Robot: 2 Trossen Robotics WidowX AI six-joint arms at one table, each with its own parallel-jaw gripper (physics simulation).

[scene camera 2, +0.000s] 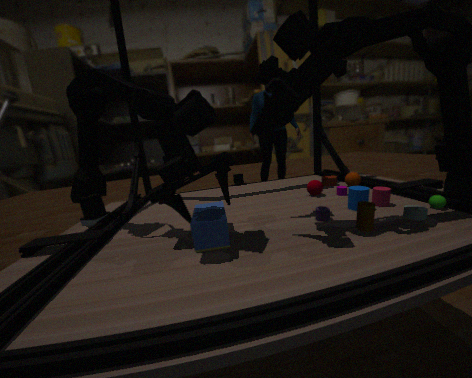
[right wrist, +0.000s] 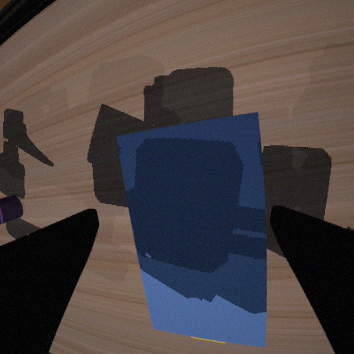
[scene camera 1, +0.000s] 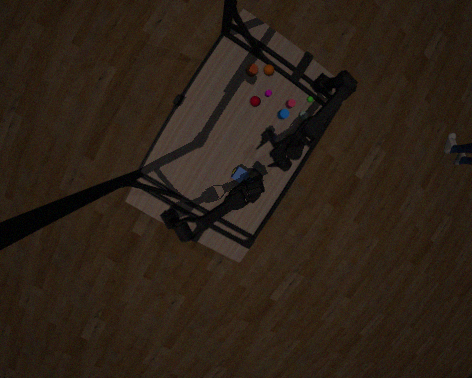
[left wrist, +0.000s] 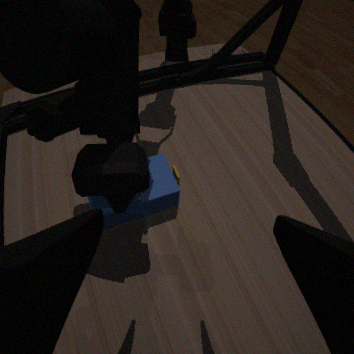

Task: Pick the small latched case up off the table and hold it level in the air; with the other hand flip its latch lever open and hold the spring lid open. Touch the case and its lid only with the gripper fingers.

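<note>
The small blue case rests on the table, largely in shadow. A thin yellow part, seemingly its latch lever, shows at one end. The lid looks closed. My right gripper is open over the case, one finger toward each long side, with space between the fingertips and the case in the right wrist view. Its arm hides part of the case in the left wrist view. My left gripper is open and empty, above the table and apart from the case.
A red ball, an orange ball, a blue cylinder, a brown cylinder and a small purple object stand on the table. Dark frame bars run along its edges.
</note>
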